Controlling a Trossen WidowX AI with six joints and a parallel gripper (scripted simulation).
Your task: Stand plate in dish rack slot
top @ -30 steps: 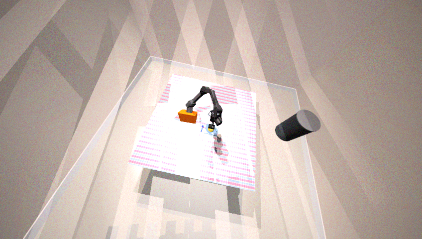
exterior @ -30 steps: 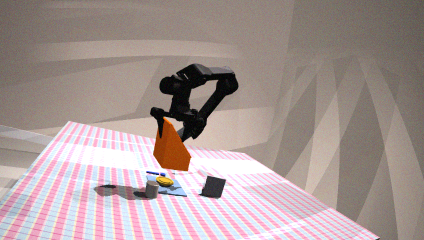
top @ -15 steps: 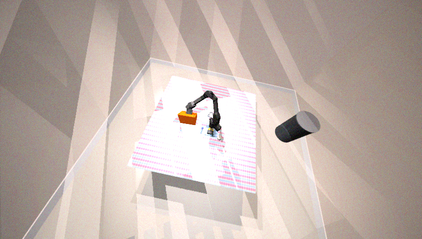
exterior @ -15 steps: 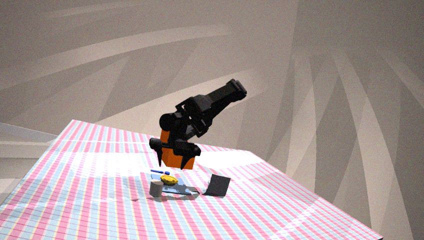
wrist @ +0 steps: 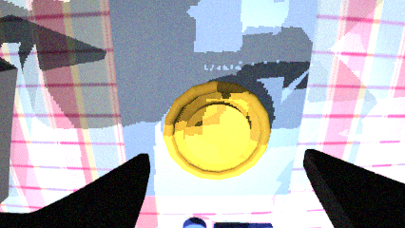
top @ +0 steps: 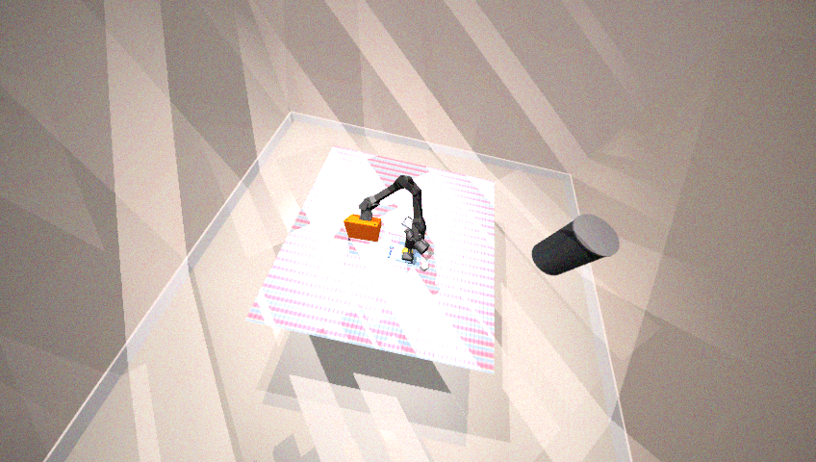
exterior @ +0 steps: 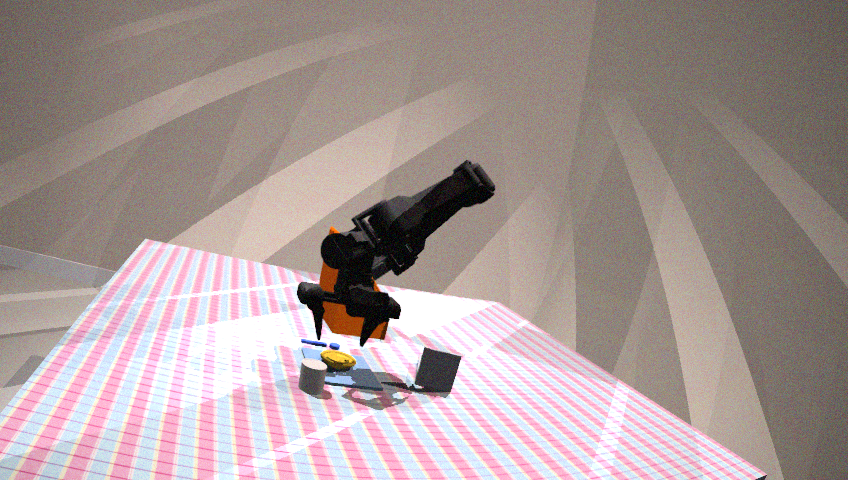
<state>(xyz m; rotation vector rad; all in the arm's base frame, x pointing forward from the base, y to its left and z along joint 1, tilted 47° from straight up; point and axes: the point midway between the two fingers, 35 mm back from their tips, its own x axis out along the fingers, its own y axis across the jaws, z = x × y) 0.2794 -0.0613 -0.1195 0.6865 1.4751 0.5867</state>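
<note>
Now: gripper tip 40 mm above the yellow plate. Round my gripper tip: pale blue sheet: 10 mm ahead, 50 mm below; then dish rack: 10 mm ahead, 210 mm to the left, 30 mm below.
</note>
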